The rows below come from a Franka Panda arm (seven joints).
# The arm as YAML. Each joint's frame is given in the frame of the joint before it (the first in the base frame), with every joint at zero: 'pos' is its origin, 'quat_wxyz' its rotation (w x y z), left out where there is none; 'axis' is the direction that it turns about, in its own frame. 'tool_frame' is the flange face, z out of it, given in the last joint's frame.
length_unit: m
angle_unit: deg
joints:
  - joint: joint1
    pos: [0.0, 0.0, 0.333]
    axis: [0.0, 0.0, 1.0]
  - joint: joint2
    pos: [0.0, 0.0, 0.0]
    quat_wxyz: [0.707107, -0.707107, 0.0, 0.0]
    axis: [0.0, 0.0, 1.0]
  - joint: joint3
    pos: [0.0, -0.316, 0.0]
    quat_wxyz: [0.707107, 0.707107, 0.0, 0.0]
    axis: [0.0, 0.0, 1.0]
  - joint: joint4
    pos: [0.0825, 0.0, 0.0]
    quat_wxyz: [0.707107, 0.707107, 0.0, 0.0]
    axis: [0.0, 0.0, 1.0]
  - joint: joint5
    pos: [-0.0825, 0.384, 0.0]
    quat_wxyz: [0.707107, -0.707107, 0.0, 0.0]
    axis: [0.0, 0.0, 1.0]
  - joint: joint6
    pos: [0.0, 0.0, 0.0]
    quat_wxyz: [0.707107, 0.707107, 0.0, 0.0]
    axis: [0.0, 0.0, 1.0]
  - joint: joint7
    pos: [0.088, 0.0, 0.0]
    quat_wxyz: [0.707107, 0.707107, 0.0, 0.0]
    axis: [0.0, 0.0, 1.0]
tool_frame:
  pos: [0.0, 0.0, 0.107]
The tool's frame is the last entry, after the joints.
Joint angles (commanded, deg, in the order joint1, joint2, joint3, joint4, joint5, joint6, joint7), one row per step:
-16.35 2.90 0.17 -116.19 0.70 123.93 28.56
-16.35 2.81 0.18 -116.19 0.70 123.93 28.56
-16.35 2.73 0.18 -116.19 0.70 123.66 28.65
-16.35 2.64 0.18 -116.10 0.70 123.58 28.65
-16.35 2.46 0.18 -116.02 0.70 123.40 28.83
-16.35 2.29 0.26 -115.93 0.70 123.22 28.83
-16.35 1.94 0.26 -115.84 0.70 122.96 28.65
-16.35 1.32 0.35 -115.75 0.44 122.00 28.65
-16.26 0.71 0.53 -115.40 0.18 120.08 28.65
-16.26 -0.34 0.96 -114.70 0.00 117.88 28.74
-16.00 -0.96 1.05 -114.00 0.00 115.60 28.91
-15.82 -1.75 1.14 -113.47 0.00 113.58 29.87
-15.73 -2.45 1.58 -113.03 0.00 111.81 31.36
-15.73 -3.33 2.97 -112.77 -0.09 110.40 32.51
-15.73 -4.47 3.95 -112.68 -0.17 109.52 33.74
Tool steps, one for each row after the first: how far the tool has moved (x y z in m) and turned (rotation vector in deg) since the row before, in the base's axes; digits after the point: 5 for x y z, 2 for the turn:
-0.00012 0.00014 0.00090 -0.02 -0.09 0.01
-0.00058 0.00018 0.00034 0.06 0.18 -0.09
0.00004 -0.00001 0.00150 -0.03 -0.10 0.00
-0.00032 0.00010 0.00215 -0.01 -0.08 -0.18
-0.00006 0.00084 0.00213 -0.02 -0.08 0.08
-0.00074 0.00022 0.00378 -0.07 -0.17 0.18
-0.00224 0.00139 0.00526 -0.15 0.30 0.22
-0.00257 0.00331 0.00570 0.04 0.99 0.40
-0.00263 0.00497 0.01247 -0.04 0.48 0.42
-0.00231 0.00418 0.00815 0.25 0.93 0.18
-0.00322 0.00360 0.00881 0.20 0.67 -0.69
-0.00241 0.00596 0.00758 0.16 0.61 -0.96
-0.00109 0.01404 0.00830 -0.10 0.30 0.27
-0.00261 0.01032 0.01008 -0.26 -0.30 -0.23

